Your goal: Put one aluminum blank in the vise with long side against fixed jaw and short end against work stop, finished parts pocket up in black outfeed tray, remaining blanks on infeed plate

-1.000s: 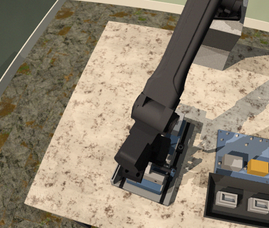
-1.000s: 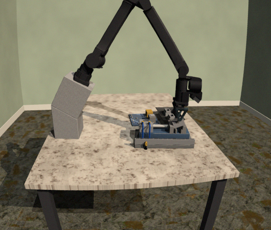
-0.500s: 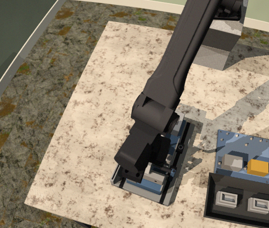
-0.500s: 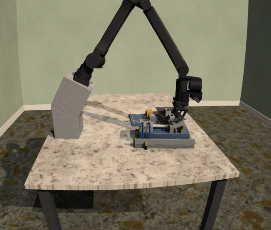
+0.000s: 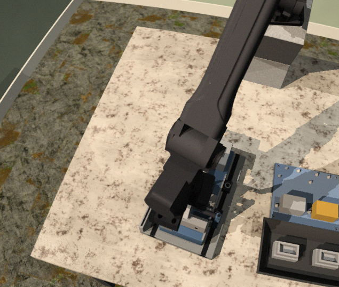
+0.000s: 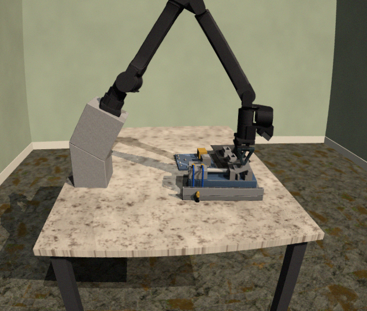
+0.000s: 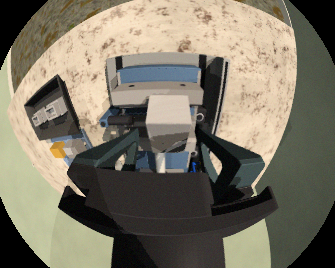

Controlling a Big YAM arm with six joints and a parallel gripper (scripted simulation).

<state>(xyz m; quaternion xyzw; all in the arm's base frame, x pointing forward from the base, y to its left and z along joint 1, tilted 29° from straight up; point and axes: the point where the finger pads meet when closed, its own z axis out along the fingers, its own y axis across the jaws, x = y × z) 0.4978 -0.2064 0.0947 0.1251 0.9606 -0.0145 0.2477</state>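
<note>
Right now the fixed jaw is 30 mm ahead of my hand and 50 mm below it. Also, from my hand: hosed end block: 160 mm behind, 60 mm to the left, 50 mm below; then infeed plate: 80 mm behind, 330 mm to the left, 120 mm below; then dark rail: 90 mm behind, 60 mm to the right, 90 mm below.
</note>
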